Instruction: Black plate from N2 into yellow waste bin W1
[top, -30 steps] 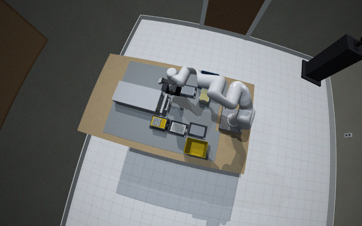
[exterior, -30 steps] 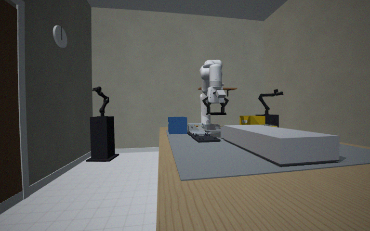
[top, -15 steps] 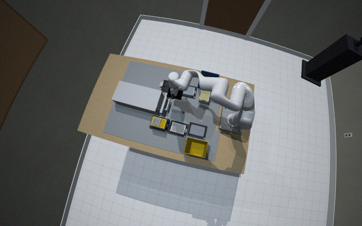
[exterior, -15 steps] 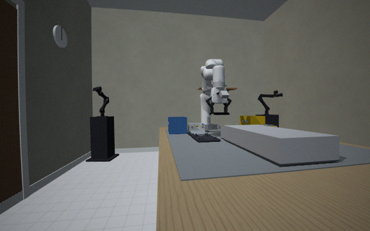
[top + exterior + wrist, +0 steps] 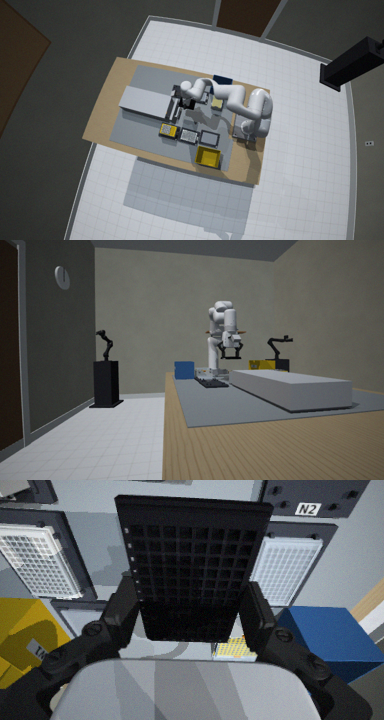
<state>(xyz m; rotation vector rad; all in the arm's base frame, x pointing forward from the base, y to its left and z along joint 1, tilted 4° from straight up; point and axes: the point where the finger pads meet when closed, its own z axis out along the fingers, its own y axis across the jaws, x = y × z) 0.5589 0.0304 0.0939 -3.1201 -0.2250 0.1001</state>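
My hand is 33 cm to the right of the yellow waste bin W1, 31 cm past it and 12 cm above it. From my hand the other things lie so: drawer 21 cm ahead, 13 cm below, 8 cm to the left; then black plate 1 cm below; then nest 15 cm below, 13 cm to the right, 12 cm ahead.
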